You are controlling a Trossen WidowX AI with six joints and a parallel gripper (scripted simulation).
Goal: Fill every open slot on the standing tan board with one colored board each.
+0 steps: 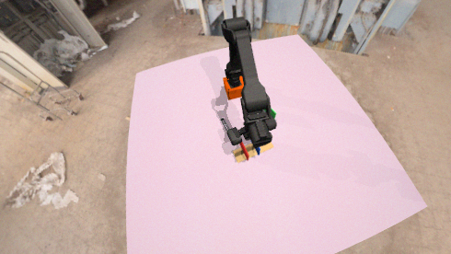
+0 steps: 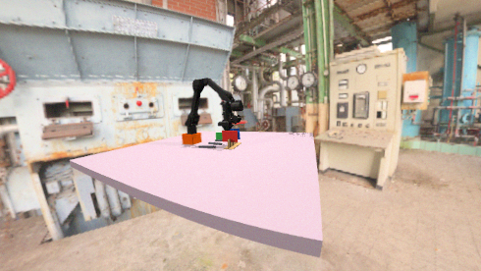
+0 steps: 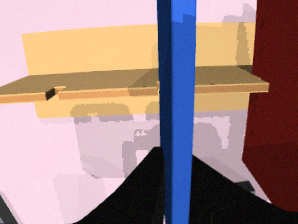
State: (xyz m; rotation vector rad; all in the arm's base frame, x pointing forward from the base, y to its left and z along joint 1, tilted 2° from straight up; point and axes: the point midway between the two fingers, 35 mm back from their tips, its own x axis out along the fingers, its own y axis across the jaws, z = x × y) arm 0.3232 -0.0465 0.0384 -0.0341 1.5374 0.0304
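The blue board is 3 cm ahead of my gripper tip. Also, from my gripper tip: tan board 4 cm below, 3 cm ahead; then red board 5 cm to the right, 3 cm ahead, 1 cm below; then green board 14 cm to the left, 12 cm behind, 4 cm below.
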